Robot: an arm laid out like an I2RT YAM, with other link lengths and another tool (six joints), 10 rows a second.
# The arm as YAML. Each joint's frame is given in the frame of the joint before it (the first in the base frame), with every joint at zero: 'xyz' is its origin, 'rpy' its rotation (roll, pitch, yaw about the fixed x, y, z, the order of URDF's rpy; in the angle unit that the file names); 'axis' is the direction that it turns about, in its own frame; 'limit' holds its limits. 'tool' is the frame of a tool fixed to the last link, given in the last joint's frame.
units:
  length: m
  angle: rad
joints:
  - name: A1
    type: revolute
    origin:
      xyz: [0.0, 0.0, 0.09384]
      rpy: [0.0, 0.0, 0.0]
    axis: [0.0, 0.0, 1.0]
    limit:
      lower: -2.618
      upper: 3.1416
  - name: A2
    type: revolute
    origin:
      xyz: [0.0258, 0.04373, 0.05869]
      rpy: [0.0, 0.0, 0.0]
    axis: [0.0, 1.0, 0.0]
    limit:
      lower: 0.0
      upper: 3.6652
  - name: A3
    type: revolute
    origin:
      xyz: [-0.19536, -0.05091, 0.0]
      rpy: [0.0, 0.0, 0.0]
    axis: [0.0, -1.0, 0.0]
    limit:
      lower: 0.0
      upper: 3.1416
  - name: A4
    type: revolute
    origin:
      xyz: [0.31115, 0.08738, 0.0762]
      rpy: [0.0, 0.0, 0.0]
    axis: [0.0, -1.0, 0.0]
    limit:
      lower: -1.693
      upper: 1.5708
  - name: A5
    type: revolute
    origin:
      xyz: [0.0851, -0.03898, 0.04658]
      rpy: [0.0, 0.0, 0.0]
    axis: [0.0, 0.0, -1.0]
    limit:
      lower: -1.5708
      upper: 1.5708
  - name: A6
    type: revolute
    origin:
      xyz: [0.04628, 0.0, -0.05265]
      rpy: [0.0, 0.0, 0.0]
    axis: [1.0, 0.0, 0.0]
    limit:
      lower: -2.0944
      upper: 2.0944
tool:
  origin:
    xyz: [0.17, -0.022, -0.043]
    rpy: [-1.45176, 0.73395, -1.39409]
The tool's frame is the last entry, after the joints.
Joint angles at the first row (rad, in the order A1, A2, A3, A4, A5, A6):
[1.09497 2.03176 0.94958 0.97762 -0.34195 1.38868]
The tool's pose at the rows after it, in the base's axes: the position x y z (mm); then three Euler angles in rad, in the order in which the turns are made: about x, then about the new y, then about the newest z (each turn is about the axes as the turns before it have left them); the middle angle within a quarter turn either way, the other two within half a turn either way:
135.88, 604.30, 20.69, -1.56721, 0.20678, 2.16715
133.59, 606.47, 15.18, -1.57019, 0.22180, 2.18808
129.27, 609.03, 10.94, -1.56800, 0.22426, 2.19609
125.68, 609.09, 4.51, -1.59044, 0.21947, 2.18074
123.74, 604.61, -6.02, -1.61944, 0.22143, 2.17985
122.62, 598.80, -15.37, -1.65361, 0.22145, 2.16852
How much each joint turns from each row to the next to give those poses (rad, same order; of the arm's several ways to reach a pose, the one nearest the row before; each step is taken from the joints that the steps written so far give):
[0.01520 0.02192 0.02093 -0.00495 0.01611 0.00569]
[0.01183 0.02555 0.00846 0.01652 0.02454 0.02301]
[0.01216 0.02491 0.01032 0.01795 0.01356 0.01077]
[0.00869 -0.00299 0.00179 -0.02891 0.00666 -0.02475]
[0.00248 -0.00259 -0.01264 -0.01960 0.00625 -0.01263]
[0.00029 -0.01680 -0.01763 -0.03498 0.00408 -0.02580]

